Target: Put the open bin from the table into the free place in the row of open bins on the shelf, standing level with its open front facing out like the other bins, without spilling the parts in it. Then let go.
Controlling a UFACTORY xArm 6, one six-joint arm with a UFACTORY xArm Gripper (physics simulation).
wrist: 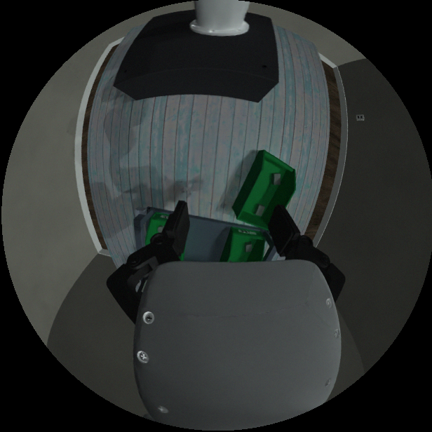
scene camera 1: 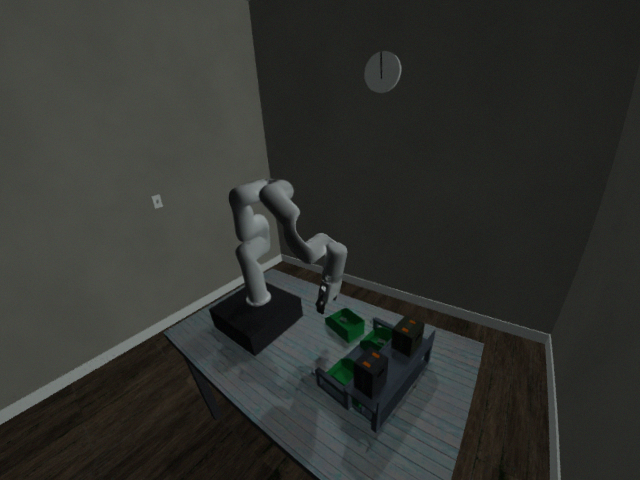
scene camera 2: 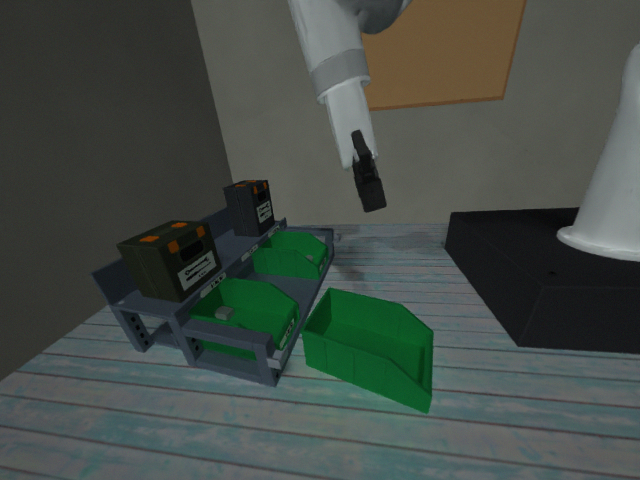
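Seen in the pictures: gripper, fingertip midpoint: (scene camera 1: 326, 305) (scene camera 2: 371, 202); arm's base at its link origin: (scene camera 1: 258, 298) (scene camera 2: 608, 243).
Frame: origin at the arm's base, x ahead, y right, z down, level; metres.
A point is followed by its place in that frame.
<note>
The open green bin (scene camera 1: 354, 330) @(z 0.062, x 0.447, y -0.221 m) (scene camera 2: 336, 356) @(z 0.070, x 0.401, y -0.287 m) (wrist: 247, 200) stands upright on the table, askew, close before the shelf's front. Two grey parts lie in it in the wrist view. The blue-grey shelf (scene camera 1: 395, 369) @(z 0.014, x 0.715, y -0.138 m) (scene camera 2: 227, 333) @(z 0.031, x 0.542, y -0.323 m) (wrist: 202, 242) holds two green bins: one (scene camera 1: 341, 370) @(z 0.107, x 0.529, y -0.055 m) (scene camera 2: 284, 263) @(z 0.073, x 0.589, y -0.080 m) (wrist: 156, 235) at the wrist view's left, the other (scene camera 1: 376, 338) @(z 0.107, x 0.520, y -0.285 m) (scene camera 2: 258, 297) @(z 0.071, x 0.579, y -0.207 m) (wrist: 232, 245) at its right. The free place lies between them. My gripper (scene camera 1: 325, 306) @(z -0.098, x 0.382, y -0.123 m) (scene camera 2: 371, 200) @(z -0.098, x 0.382, y -0.123 m) (wrist: 231, 213) is open and empty, well above the table, apart from the bin.
Two dark boxes with orange clips, one (scene camera 1: 370, 373) @(z -0.104, x 0.719, y 0.008 m) (scene camera 2: 249, 209) @(z -0.056, x 0.665, y -0.071 m) and another (scene camera 1: 407, 335) @(z -0.081, x 0.702, y -0.217 m) (scene camera 2: 170, 260) @(z -0.056, x 0.638, y -0.297 m), stand on the shelf's upper board behind the bins. The black base block (scene camera 1: 255, 320) @(z 0.004, x 0.133, y 0.090 m) (scene camera 2: 506, 273) @(z 0.028, x 0.163, y -0.088 m) (wrist: 195, 75) carries the arm across the table from the shelf.
</note>
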